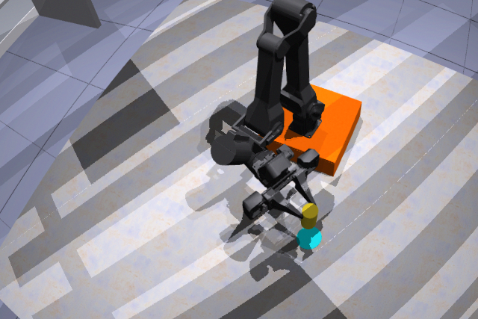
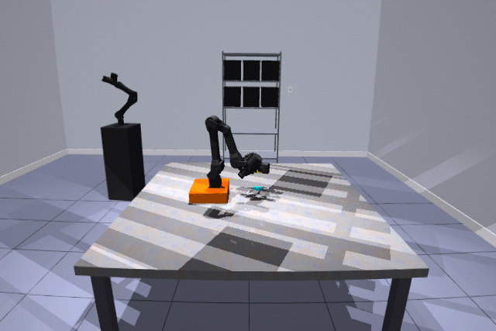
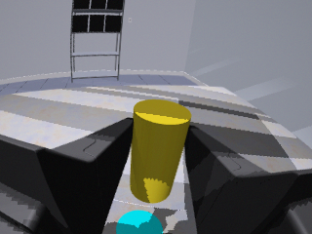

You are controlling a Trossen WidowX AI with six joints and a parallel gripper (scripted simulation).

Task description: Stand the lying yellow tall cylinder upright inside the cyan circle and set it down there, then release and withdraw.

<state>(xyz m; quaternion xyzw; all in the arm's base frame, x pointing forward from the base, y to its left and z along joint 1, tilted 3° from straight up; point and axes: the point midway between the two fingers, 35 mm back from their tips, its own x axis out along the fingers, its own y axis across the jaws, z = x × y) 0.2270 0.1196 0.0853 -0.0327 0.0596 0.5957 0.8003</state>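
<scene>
Now: gripper tip 16 cm above the cyan circle. From my gripper tip the other things lie so: yellow tall cylinder (2 cm below).
</scene>
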